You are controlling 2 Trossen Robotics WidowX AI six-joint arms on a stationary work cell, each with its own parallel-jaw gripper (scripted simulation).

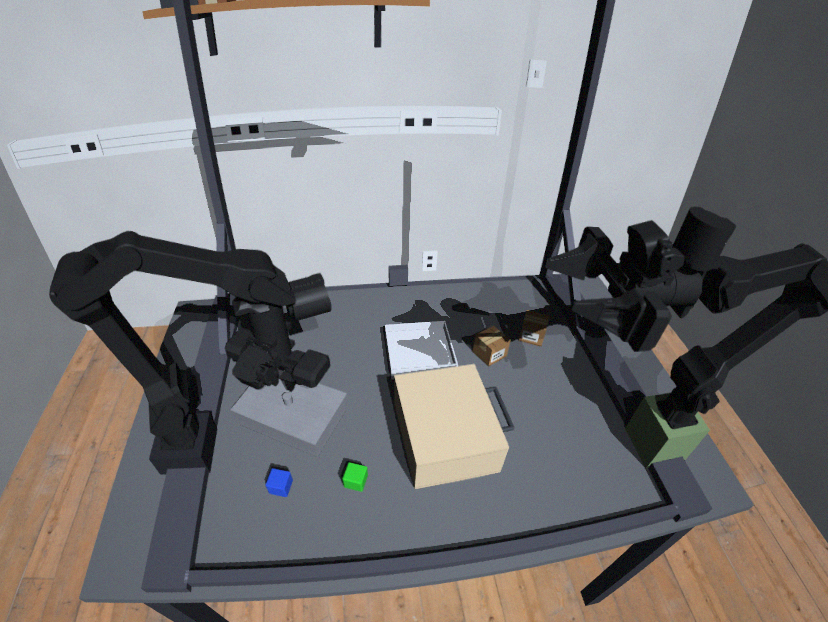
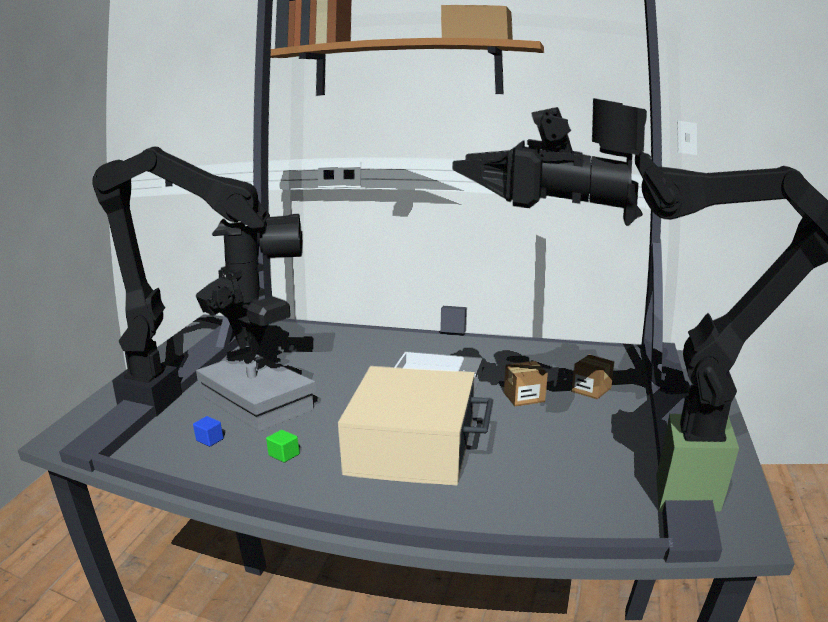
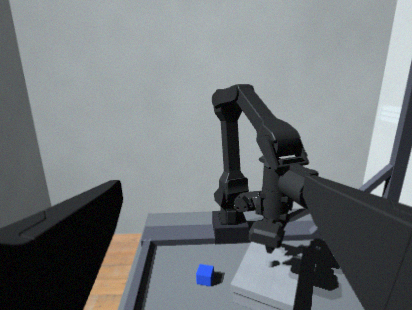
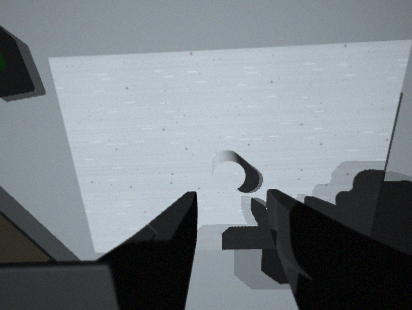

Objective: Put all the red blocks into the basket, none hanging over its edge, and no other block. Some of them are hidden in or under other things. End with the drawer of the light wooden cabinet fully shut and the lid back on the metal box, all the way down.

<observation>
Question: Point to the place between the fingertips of my right gripper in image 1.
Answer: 284, 387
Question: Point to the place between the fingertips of my left gripper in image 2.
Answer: At 459, 161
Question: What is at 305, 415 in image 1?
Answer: A grey lid.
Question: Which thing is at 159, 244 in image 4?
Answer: My right gripper.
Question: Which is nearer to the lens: the light wooden cabinet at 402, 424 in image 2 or the white basket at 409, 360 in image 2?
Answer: The light wooden cabinet.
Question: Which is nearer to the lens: the light wooden cabinet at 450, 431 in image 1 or the cardboard box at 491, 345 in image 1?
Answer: The light wooden cabinet.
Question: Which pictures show my left gripper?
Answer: Image 1, image 2 and image 3 only.
</observation>
